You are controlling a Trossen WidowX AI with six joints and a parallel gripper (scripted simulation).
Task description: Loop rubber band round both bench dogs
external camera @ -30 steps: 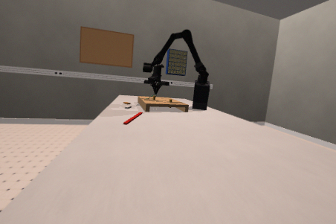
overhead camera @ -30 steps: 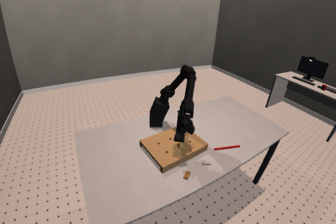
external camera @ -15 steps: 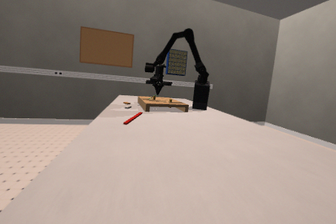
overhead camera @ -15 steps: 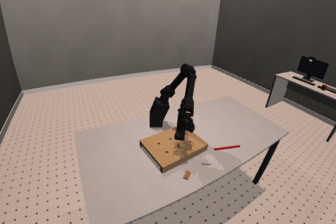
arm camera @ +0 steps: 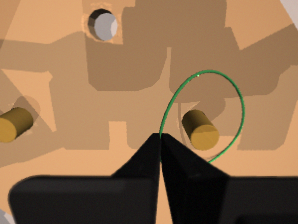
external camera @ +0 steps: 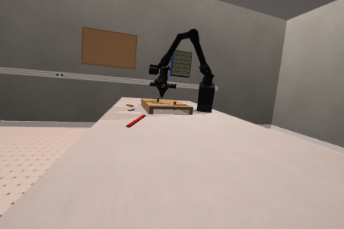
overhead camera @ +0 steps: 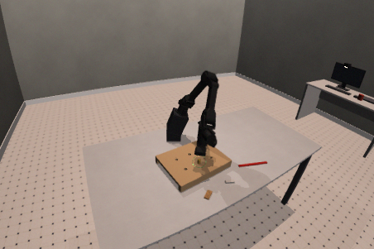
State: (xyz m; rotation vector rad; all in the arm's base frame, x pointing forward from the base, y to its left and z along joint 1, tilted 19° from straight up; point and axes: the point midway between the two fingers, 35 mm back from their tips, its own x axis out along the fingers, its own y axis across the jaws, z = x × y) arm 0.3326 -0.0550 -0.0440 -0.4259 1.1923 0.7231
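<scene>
My hand is 9 cm above the wooden board, 3 cm past it and 2 cm to the left of it. The rest, counted from my hand: domino tile: 21 cm ahead, 12 cm below, 10 cm to the right; red stick: 31 cm to the left, 19 cm ahead, 12 cm below; small white piece: 21 cm ahead, 12 cm below, 7 cm to the left.
</scene>
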